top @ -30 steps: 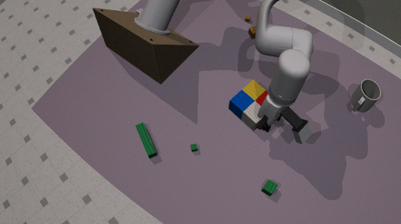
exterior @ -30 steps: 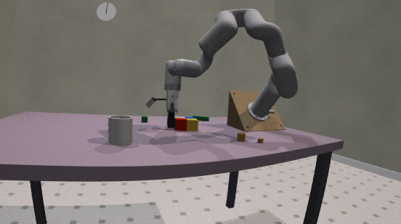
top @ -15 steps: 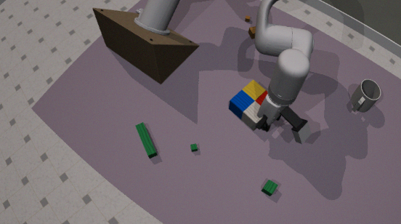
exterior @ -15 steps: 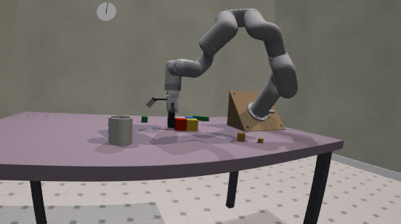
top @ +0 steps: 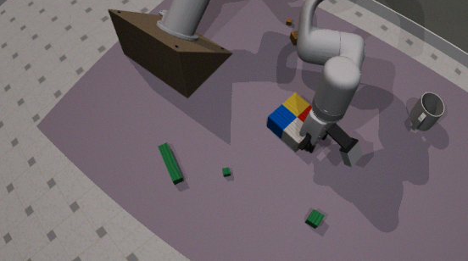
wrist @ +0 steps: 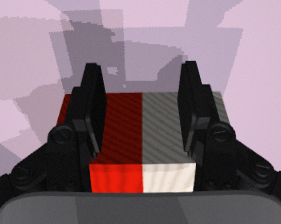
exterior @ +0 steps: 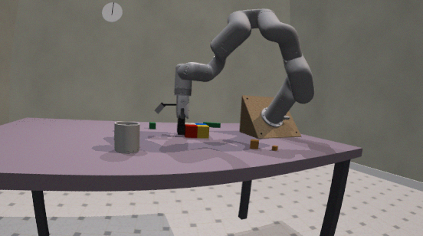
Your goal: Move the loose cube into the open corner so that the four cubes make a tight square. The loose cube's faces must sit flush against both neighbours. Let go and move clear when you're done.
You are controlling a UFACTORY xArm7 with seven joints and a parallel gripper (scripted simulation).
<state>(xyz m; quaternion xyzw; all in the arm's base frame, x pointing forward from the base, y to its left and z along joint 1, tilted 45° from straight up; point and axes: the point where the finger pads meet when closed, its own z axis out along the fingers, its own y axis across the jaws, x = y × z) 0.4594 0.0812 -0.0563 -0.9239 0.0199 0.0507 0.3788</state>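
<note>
Right now my hand is 4 cm past the white cube and 2 cm to the left of it. The rest, counted from my hand: green bar 28 cm to the right, 22 cm behind, 1 cm below; then red cube 4 cm behind, 3 cm to the left.
</note>
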